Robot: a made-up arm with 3 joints.
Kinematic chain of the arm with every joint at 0, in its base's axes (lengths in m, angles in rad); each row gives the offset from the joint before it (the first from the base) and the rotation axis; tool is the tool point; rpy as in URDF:
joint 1: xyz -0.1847 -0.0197 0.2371 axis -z
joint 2: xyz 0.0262 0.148 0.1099 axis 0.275 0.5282 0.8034
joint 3: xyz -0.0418 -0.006 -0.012 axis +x
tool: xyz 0.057 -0.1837 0.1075 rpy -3.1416 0 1.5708
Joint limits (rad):
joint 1: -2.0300..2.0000
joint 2: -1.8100..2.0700
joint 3: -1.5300..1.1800
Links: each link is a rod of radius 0.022 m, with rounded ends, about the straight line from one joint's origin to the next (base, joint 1, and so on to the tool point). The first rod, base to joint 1, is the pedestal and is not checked.
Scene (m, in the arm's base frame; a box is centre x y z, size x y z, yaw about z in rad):
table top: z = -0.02
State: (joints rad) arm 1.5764 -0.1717 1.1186
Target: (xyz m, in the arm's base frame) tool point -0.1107 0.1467 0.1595
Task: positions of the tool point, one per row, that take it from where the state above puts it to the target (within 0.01 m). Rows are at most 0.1 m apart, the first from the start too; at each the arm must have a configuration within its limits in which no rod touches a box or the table.
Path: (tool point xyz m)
1: -0.2074 -0.0784 0.2236
2: -0.1684 -0.0978 0.2178
3: -0.1181 -0.0931 0.2089
4: -0.0715 -0.0579 0.1974
5: -0.0464 0.0041 0.1844
6: -0.0576 0.0795 0.1711
7: -0.1107 0.1467 0.1595

